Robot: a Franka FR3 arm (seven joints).
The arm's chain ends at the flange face. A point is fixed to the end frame.
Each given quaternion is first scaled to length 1.
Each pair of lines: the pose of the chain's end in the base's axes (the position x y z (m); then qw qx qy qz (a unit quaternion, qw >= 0)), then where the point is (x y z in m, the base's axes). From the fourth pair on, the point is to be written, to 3 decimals.
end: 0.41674, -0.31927, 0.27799, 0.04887, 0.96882, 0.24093, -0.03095
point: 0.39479 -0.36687 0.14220
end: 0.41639, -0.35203, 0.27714, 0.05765, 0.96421, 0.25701, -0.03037
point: 0.39658 -0.40253 0.14207
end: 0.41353, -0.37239, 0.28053, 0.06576, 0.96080, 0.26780, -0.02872
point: 0.39571 -0.42529 0.14610
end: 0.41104, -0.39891, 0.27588, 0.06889, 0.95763, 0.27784, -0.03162
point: 0.394 -0.453 0.142
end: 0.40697, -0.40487, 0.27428, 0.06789, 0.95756, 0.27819, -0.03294
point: 0.389 -0.459 0.140
